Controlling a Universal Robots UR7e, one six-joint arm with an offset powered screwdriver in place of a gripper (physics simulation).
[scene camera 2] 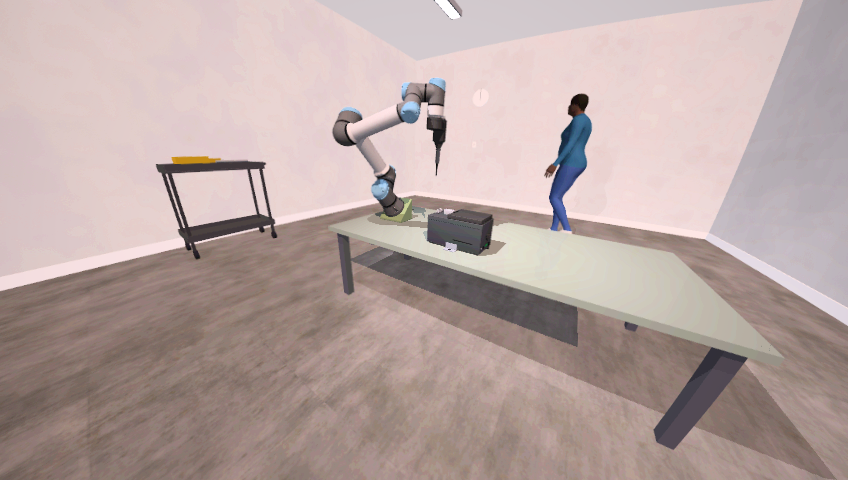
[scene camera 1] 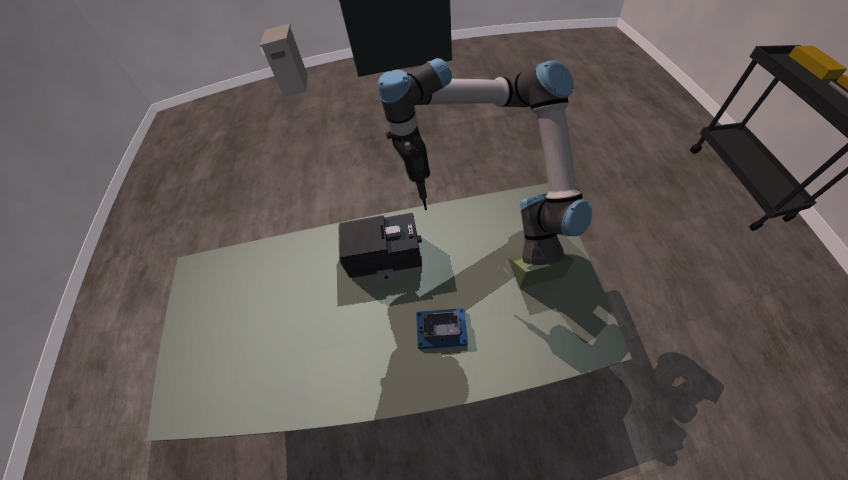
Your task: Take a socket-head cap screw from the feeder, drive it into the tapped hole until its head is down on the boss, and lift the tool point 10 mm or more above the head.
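Note:
My screwdriver (scene camera 1: 424,208) (scene camera 2: 436,174) points down, its tip in the air well above the table. Whether a screw sits on the tip is too small to tell. The dark screw feeder (scene camera 1: 363,237) (scene camera 2: 455,230) stands on the table; the tip is clear of it. A blue fixture plate (scene camera 1: 421,343) with a grey, open-topped housing (scene camera 1: 441,336) on it lies on the table in scene camera 1, apart from the feeder. The tapped hole, its boss and any screw are too small to make out. The fixture does not show in scene camera 2.
The arm's base stands on a green wedge (scene camera 1: 535,272) (scene camera 2: 404,212) on the pale green table (scene camera 1: 238,356) (scene camera 2: 624,267). A dark cart (scene camera 1: 737,139) (scene camera 2: 211,168) stands away from the table. A person (scene camera 2: 574,145) stands beyond the table. A grey cabinet (scene camera 1: 288,65) stands by the wall.

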